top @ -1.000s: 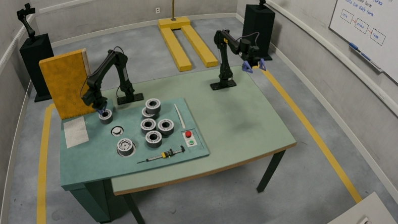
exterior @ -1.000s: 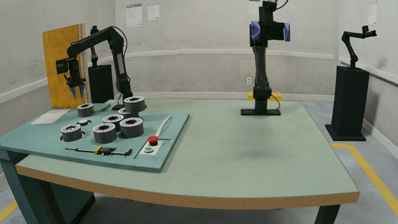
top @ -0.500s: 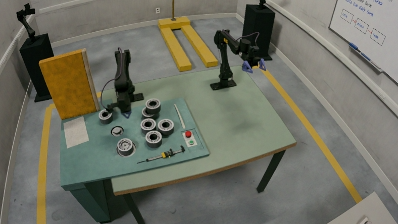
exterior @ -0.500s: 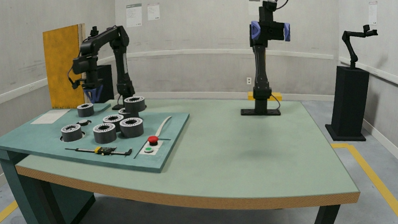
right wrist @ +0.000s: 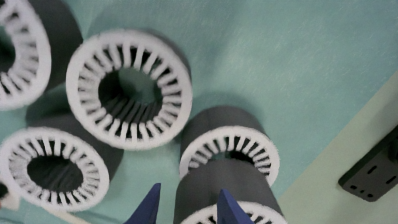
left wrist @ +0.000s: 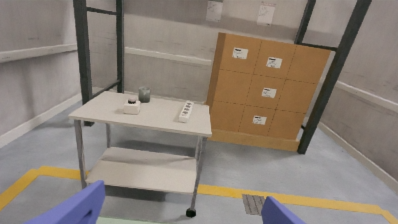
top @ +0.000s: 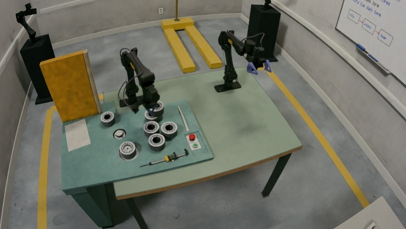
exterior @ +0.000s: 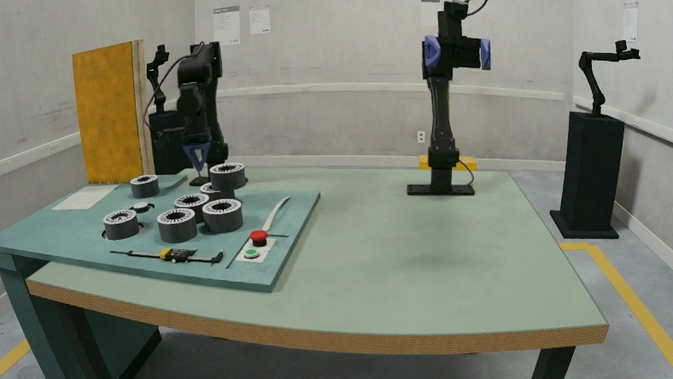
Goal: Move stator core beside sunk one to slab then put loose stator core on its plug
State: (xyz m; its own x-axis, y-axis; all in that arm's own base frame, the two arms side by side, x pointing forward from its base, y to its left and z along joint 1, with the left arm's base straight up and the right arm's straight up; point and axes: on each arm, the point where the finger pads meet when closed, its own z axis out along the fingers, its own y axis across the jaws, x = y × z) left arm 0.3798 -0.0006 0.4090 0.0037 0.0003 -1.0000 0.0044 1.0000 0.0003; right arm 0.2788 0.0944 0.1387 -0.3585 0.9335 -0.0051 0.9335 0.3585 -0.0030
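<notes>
Now: the teal slab 22 cm to the right of my right hand, 13 cm below it and 6 cm ahead of it. From my right hand the other things lie so: red button (22 cm to the left, 16 cm ahead, 11 cm below); then orange board (49 cm to the right, 19 cm behind, 13 cm above); then plug (22 cm to the right, 13 cm below, 3 cm ahead).
</notes>
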